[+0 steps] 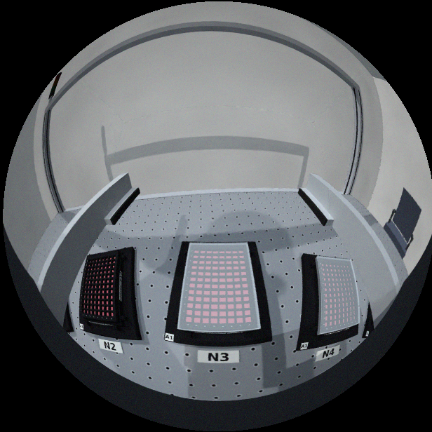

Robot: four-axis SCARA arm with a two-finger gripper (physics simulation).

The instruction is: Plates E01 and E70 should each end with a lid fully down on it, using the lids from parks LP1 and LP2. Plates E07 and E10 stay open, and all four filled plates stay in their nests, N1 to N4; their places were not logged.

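My gripper (pixel 218 176) is open and empty, high above the deck, with its fingers wide apart at the left and right. Below it, a clear lid (pixel 220 327) lies level on the pink-welled plate (pixel 219 292) in nest N3 (pixel 265 330). Another clear lid (pixel 354 300) lies on the plate (pixel 336 295) in nest N4 (pixel 308 300). The dark plate (pixel 100 287) in nest N2 (pixel 131 305) has no lid, and its red wells show sharply. The plates' codes are too small to read. Nest N1's label and parks LP1 and LP2 do not show.
White labels N2 (pixel 110 346), N3 (pixel 218 356) and N4 (pixel 327 353) lie in front of the nests on the perforated deck (pixel 215 385). Parts of dark fixtures show at the far left and right edges. A dark blue chair (pixel 404 212) stands beyond the deck at the right.
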